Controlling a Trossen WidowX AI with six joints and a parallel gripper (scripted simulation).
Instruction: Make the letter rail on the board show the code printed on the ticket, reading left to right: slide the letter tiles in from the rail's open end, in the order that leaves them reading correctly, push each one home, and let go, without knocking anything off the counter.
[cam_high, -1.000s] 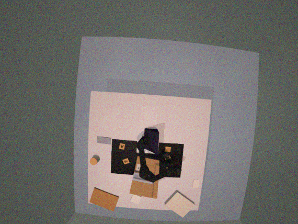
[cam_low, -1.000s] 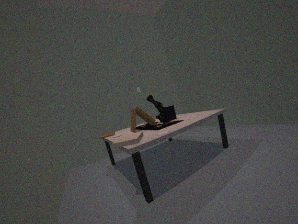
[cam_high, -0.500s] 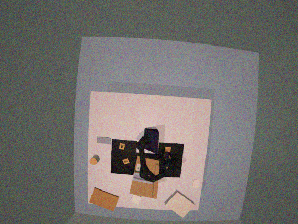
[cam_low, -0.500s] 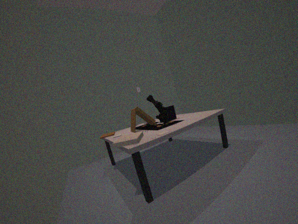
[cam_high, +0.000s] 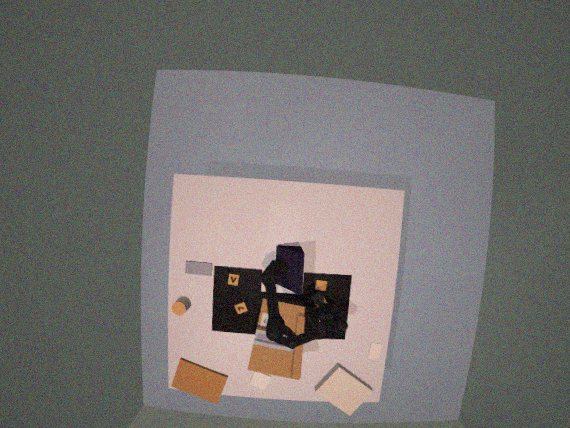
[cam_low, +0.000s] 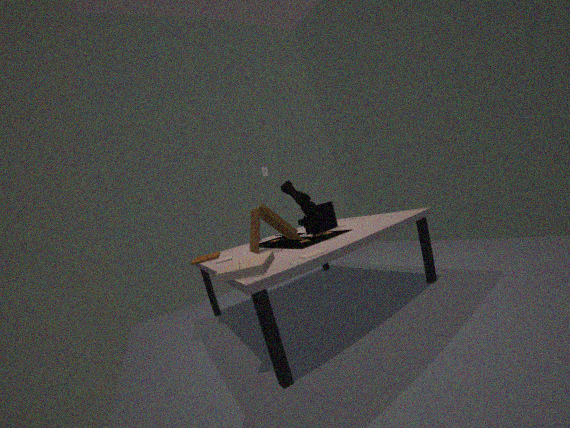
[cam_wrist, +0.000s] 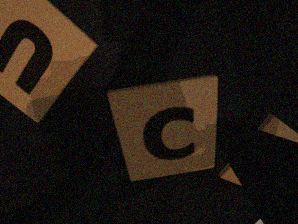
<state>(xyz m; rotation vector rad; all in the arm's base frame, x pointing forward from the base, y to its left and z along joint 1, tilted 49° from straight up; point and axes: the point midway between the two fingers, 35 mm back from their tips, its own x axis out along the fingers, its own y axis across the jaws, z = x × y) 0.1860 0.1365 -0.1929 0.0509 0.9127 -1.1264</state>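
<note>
Right now the letter tile is 170 mm to the right of my gripper tip, 170 mm ahead of it and 150 mm above it. Round my gripper tip: white ticket 270 mm to the right, 110 mm ahead, 80 mm above; white piece 380 mm to the left, 270 mm ahead, 10 mm below; black mat 220 mm to the right, 20 mm ahead, 10 mm below.
</note>
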